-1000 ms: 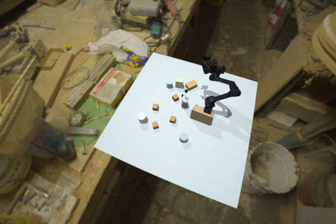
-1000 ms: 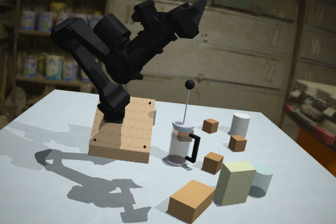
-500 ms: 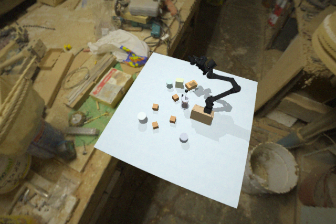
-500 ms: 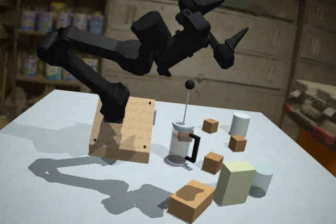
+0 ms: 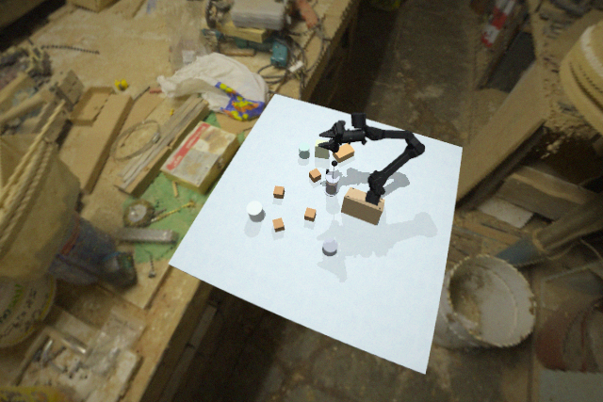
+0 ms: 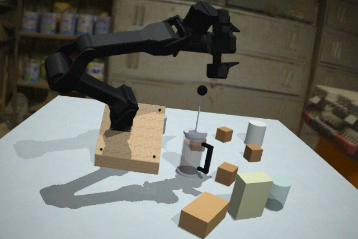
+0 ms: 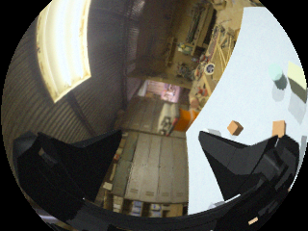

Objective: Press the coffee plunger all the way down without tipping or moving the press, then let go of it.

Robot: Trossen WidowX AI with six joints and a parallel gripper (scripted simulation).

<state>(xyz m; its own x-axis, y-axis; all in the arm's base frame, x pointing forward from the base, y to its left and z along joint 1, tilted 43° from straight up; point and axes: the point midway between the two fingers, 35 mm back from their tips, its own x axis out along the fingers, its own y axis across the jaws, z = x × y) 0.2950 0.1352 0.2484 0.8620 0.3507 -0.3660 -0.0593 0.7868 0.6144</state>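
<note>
Right now the glass coffee press is 80 mm behind my gripper tip, 10 mm to the right of it and 270 mm below it. From my gripper tip the other things lie so: pale green cylinder: 140 mm ahead, 170 mm to the right, 370 mm below; orange box: 80 mm behind, 260 mm to the right, 380 mm below; pale yellow block: 40 mm ahead, 210 mm to the right, 350 mm below.
</note>
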